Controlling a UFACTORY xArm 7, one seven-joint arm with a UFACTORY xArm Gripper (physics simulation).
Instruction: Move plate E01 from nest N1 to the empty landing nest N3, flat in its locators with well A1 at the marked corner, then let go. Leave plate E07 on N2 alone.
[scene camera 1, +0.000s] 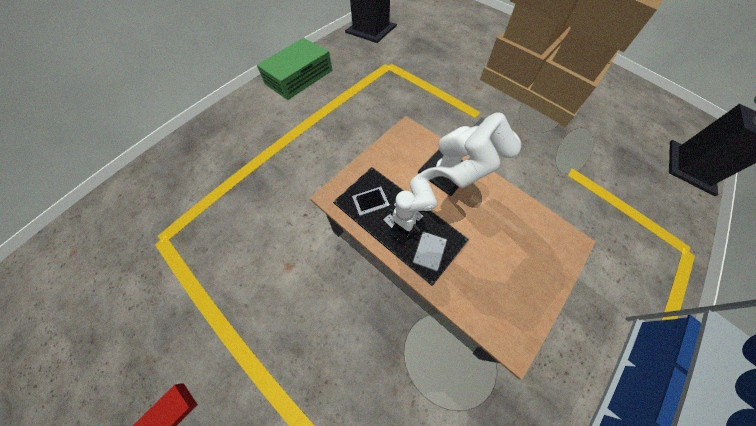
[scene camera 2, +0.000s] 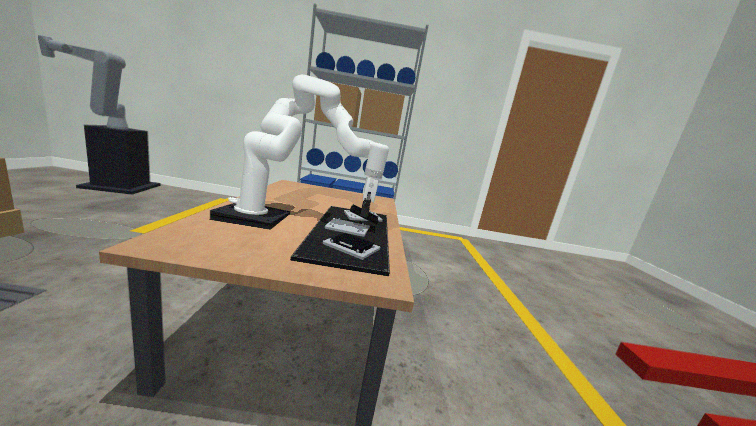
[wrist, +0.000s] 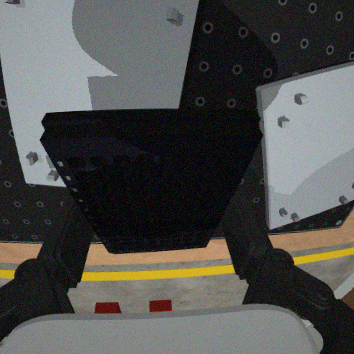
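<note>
My gripper (scene camera 1: 406, 231) (scene camera 2: 366, 207) (wrist: 156, 208) is shut on black plate E01 (scene camera 2: 372, 215) (wrist: 150, 155), one finger at each side. The plate hangs above the board, over the gap between a middle bare nest (scene camera 1: 389, 220) (scene camera 2: 344, 227) (wrist: 42, 85) and an end bare nest (scene camera 1: 430, 251) (scene camera 2: 351, 215) (wrist: 310, 150). It covers part of the middle nest in the wrist view. I cannot tell which is N1 or N3. Black plate E07 (scene camera 1: 371, 198) (scene camera 2: 355, 242) sits on nest N2 (scene camera 1: 357, 206) (scene camera 2: 364, 255). The held plate's A1 corner is too dark to read.
The nests stand on a black perforated board (scene camera 1: 451, 239) (scene camera 2: 312, 249) (wrist: 220, 75) on the wooden table (scene camera 1: 555, 238) (scene camera 2: 211, 254). The arm's black base (scene camera 2: 269, 218) stands beside the board. A yellow line (scene camera 1: 211, 312) (scene camera 2: 534, 328) (wrist: 165, 273) marks the floor.
</note>
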